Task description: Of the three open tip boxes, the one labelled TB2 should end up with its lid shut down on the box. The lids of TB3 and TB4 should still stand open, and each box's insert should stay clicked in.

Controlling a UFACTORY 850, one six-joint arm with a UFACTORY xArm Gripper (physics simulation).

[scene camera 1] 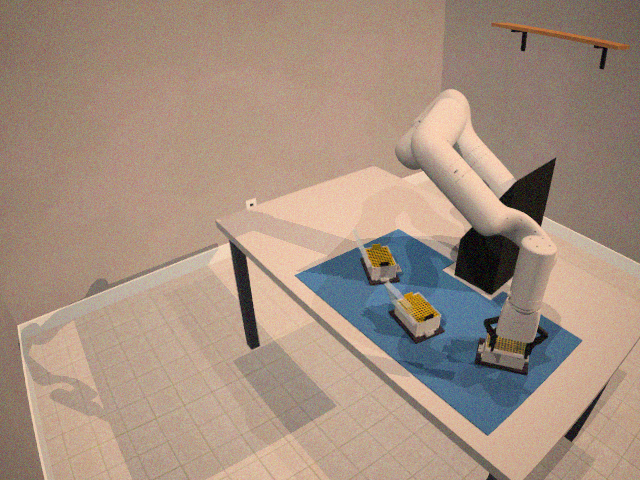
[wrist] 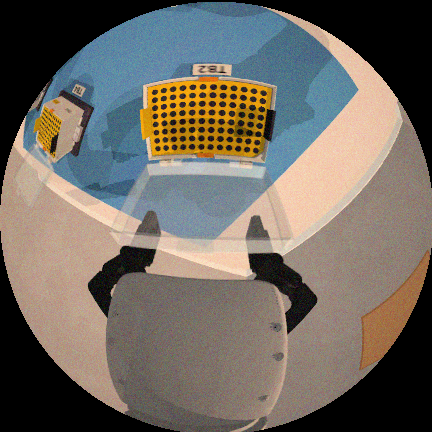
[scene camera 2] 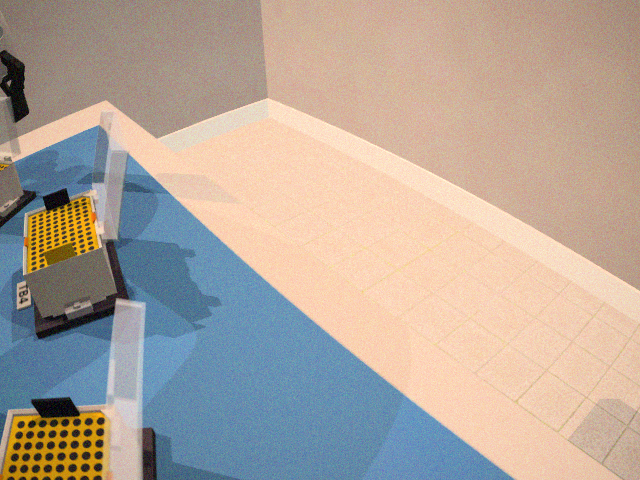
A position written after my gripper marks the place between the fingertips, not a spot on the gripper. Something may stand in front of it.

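Note:
Visible are my gripper [scene camera 1: 508,352] and a blue mat [wrist: 312,87].

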